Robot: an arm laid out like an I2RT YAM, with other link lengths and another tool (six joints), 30 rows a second.
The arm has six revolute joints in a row. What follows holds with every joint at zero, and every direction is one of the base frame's. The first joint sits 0.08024 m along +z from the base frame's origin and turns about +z. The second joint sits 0.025 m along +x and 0.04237 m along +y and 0.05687 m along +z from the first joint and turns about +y. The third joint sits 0.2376 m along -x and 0.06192 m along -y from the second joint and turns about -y. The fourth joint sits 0.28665 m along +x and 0.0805 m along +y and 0.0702 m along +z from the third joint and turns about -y. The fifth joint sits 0.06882 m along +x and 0.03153 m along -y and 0.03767 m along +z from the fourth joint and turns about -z. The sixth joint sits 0.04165 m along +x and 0.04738 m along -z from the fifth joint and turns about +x. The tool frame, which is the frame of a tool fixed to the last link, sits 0.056 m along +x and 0.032 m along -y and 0.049 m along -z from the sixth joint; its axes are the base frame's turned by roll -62.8, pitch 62.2 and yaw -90 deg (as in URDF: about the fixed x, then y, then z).
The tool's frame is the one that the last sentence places.
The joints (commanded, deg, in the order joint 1, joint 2, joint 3, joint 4, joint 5, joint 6), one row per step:
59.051, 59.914, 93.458, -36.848, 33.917, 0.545
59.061, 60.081, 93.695, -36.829, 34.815, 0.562
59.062, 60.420, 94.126, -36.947, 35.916, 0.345
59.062, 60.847, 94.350, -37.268, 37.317, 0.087
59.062, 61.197, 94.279, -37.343, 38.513, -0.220
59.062, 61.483, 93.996, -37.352, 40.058, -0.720
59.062, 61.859, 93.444, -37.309, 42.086, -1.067
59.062, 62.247, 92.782, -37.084, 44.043, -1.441
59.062, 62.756, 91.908, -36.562, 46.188, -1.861
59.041, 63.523, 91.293, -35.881, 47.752, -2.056
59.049, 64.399, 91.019, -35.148, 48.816, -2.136
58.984, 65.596, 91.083, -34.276, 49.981, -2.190
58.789, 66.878, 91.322, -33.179, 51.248, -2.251
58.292, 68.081, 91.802, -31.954, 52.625, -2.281
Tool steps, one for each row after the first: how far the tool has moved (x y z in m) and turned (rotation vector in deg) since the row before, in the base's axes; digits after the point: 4 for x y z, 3 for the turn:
0.0004, -0.0012, 0.0009, 0.066, -0.082, -0.887
0.0007, -0.0014, 0.0012, -0.253, -0.127, -1.088
0.0012, -0.0012, -0.0007, -0.732, 0.098, -1.386
0.0014, -0.0004, -0.0015, -0.754, 0.073, -1.176
0.0015, -0.0010, -0.0022, -1.029, 0.024, -1.509
0.0020, -0.0007, -0.0039, -1.184, 0.189, -1.995
0.0021, -0.0002, -0.0041, -1.174, 0.143, -1.917
0.0027, 0.0008, -0.0051, -1.279, 0.120, -2.093
0.0032, 0.0028, -0.0046, -0.900, 0.140, -1.553
0.0031, 0.0038, -0.0033, -0.515, 0.068, -1.037
0.0039, 0.0045, -0.0025, -0.367, -0.025, -1.211
0.0045, 0.0042, -0.0016, -0.114, -0.202, -1.441
0.0050, 0.0023, 0.0001, 0.292, -0.439, -1.856

